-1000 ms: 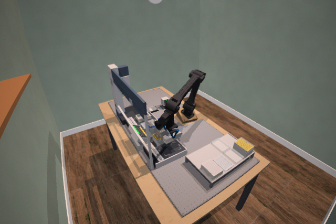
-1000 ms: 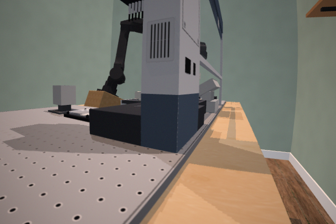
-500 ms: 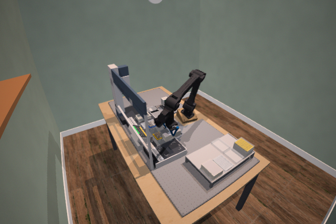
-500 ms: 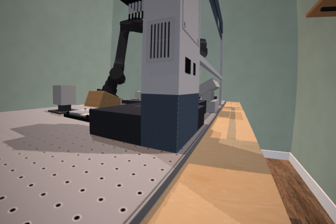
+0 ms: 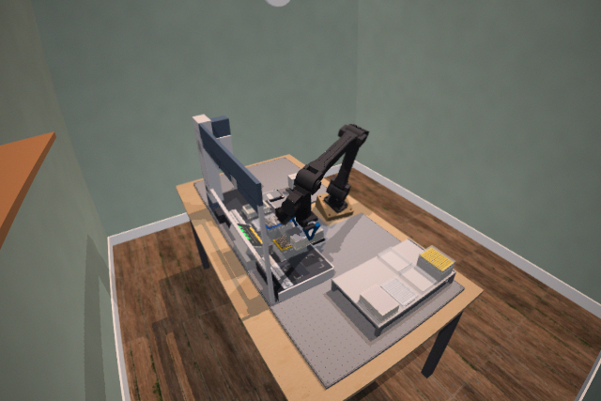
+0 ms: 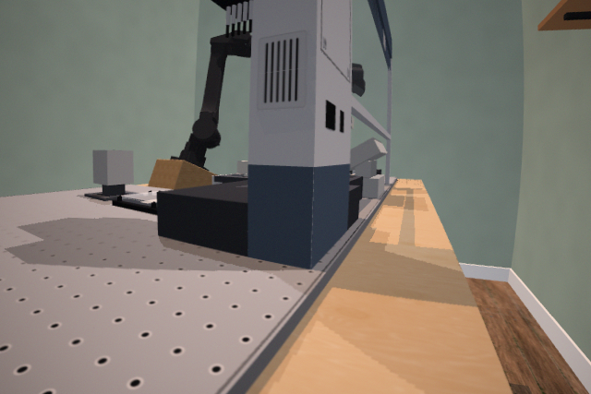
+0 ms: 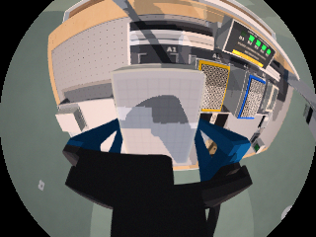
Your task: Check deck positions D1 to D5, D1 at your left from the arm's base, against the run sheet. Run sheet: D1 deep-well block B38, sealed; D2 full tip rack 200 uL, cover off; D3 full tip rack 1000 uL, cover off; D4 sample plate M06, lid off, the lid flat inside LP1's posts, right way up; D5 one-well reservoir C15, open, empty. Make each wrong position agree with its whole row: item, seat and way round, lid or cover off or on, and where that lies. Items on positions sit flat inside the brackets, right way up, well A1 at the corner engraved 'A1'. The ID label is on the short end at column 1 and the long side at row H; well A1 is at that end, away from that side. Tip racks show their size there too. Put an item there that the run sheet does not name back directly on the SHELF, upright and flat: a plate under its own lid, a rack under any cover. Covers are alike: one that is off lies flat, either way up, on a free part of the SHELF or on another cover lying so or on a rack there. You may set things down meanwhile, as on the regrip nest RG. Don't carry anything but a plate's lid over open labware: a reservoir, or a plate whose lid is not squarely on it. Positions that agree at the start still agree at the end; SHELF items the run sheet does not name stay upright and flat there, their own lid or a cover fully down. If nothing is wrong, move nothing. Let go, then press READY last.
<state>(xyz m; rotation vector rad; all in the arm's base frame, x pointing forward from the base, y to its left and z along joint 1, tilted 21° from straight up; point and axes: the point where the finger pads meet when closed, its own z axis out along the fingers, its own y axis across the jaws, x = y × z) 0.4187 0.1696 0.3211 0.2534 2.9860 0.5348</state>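
The yellow-framed tip rack lies 1 cm behind my hand, 12 cm to the right of it and 14 cm below it. Also, from my hand: white block 1 cm below; then gantry beam 15 cm ahead, 31 cm to the right, 27 cm above; then blue-framed tip rack 2 cm behind, 24 cm to the right, 12 cm below.
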